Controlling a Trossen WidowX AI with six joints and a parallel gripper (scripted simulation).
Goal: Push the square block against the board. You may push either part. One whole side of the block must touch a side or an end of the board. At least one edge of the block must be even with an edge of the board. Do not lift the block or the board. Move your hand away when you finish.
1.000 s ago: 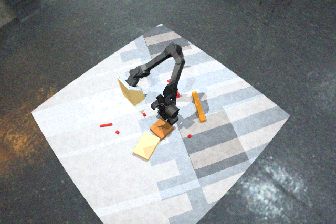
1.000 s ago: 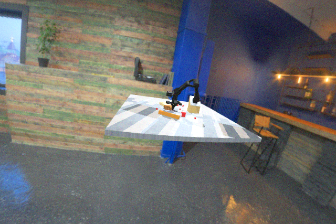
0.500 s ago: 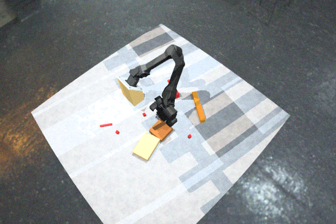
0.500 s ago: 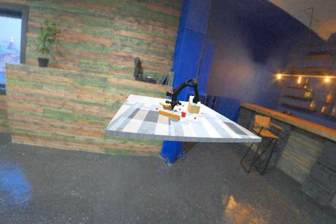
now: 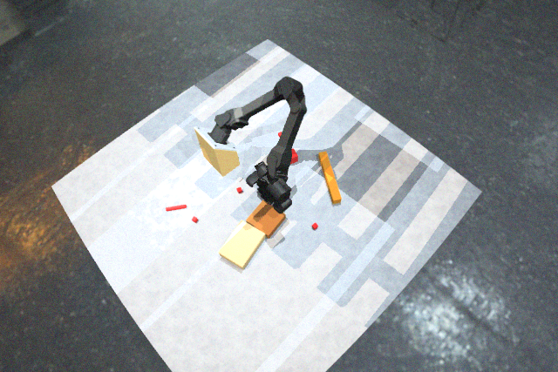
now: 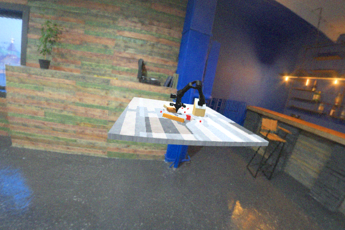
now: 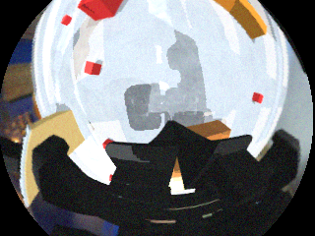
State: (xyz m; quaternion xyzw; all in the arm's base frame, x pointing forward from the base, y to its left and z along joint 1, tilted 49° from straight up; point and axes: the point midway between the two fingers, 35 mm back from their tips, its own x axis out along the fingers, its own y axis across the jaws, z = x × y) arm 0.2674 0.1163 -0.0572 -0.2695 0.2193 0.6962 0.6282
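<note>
Right now my gripper tip is 60 mm to the left of the square block, 50 mm short of it and 10 mm below it. Also, from my gripper tip: tan flat block: 180 mm to the right, 80 mm ahead, 10 mm above; board: 240 mm to the left, 60 mm ahead, 10 mm above; red cube: 190 mm to the left, 110 mm behind, 10 mm above.
</note>
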